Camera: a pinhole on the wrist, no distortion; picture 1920 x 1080 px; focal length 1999.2 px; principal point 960.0 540.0 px. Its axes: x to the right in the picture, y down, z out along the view. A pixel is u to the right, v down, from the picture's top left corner.
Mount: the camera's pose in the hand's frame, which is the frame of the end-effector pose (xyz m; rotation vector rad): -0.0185 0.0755 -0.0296 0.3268 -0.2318 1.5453
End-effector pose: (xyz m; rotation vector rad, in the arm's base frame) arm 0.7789 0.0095 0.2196 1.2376 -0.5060 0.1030
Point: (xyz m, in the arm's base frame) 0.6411 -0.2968 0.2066
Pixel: 894.6 919.1
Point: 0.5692 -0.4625 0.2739
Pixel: 1254.0 855.0
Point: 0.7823 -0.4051 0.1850
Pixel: 576.1 275.3
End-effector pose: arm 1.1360 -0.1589 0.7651 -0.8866 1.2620 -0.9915
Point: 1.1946 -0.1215 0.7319
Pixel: 1076.3 739.3
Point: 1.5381 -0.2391 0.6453
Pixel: outside the picture
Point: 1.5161 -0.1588 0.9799
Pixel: 657.8 818.3
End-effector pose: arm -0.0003 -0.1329 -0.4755 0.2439 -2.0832 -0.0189
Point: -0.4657 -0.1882 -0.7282
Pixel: 1391.9 532.5
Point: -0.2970 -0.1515 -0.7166
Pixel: 1325.1 869.1
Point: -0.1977 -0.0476 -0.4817
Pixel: outside the picture
